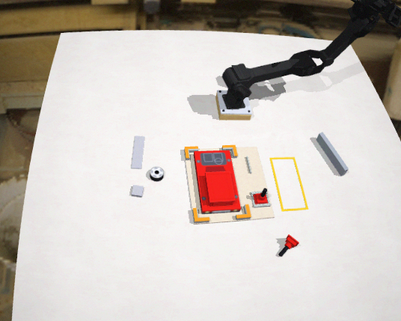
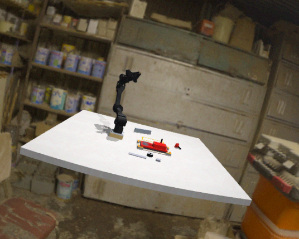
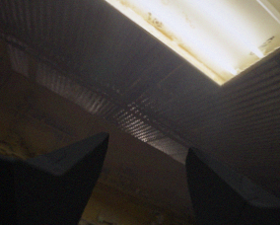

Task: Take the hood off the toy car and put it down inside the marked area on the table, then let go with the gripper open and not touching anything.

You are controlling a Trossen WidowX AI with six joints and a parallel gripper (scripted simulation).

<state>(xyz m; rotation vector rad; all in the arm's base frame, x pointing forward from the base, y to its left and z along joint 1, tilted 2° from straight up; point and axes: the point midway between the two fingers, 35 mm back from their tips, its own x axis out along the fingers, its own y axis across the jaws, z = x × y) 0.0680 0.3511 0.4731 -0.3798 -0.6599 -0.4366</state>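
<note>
Right now my gripper tip is 210 mm short of the red hood, 490 mm to the left of it and 480 mm above it. From my gripper tip the other things lie so: black-and-silver wheel 110 mm ahead, 640 mm to the right, 520 mm below; small grey square 160 mm ahead, 710 mm to the right, 520 mm below.
</note>
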